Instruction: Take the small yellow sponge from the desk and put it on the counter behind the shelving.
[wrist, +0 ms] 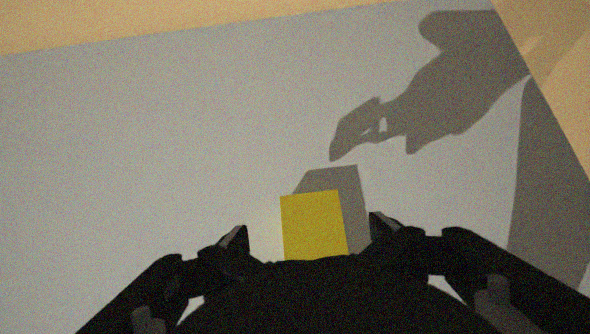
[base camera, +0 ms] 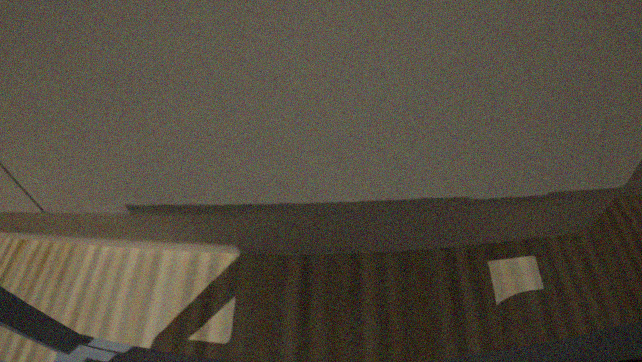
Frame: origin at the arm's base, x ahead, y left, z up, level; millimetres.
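Seen in the pictures: gripper, fingertip midpoint: [wrist: 308,232].
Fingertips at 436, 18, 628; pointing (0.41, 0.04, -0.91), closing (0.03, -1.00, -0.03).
A point is followed by its place in that frame, as x, y, z.
The yellow sponge [wrist: 314,225] {448, 14, 559} stands on a pale grey-white surface [wrist: 150,140] {591, 248, 514} in the wrist view, at the lower middle, with its shadow behind and to its right. My gripper [wrist: 308,232] {436, 18, 628} is open and empty above the surface. Its two fingertips show to the left and right of the sponge, apart from it, and the black gripper body hides the sponge's near edge. The sponge and the gripper's fingers do not show in the base camera view. I cannot tell the shelving in either view.
In the wrist view the surface ends at a far edge and a right edge, with tan floor beyond. The arm's shadow falls on its right part. In the base camera view a large plain grey-brown front [base camera: 320,100] {245, 22, -154} stands close ahead, above a striped wood floor [base camera: 340,300] {246, 21, -396}.
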